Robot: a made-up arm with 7 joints.
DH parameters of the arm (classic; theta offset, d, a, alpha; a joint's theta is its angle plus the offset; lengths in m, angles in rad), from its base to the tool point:
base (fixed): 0 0.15 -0.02 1.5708
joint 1: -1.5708 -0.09 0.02 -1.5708
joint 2: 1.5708 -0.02 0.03 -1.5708
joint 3: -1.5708 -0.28 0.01 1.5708
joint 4: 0 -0.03 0.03 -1.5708
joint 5: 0 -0.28 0.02 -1.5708
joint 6: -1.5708 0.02 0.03 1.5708
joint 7: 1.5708 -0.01 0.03 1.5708
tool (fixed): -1.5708 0.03 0 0
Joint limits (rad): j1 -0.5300..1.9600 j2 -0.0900..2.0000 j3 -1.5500..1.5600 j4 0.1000..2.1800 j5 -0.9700..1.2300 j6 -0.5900..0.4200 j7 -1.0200..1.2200
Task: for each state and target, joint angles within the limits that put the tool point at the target. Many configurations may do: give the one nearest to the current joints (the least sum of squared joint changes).
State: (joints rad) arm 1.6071 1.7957 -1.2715 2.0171 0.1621 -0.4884 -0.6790
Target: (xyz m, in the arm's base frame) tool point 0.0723 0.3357 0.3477
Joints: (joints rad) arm 1.9325 1.5213 -0.9801 1.6362 0.1685 -0.5900 -0.5563
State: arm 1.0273 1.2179 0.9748 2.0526 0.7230 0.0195 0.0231
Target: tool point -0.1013 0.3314 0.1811
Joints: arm 1.0859 0.9535 1.0599 2.1800 0.6833 0.0247 -0.0408
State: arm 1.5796 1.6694 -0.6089 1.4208 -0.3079 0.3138 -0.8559
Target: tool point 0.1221 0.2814 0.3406
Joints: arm 1.6134 1.3837 -0.6601 1.4656 -0.3076 0.4200 -0.8482
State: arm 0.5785 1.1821 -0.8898 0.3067 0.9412 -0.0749 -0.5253
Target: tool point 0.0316 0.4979 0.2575
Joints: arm 0.8507 1.9580 -1.1020 0.8649 0.9157 -0.1615 -0.6968
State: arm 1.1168 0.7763 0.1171 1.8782 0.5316 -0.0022 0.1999
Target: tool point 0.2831 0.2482 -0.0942
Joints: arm 0.3004 0.1916 -0.0815 1.3083 0.6957 -0.1465 0.2023
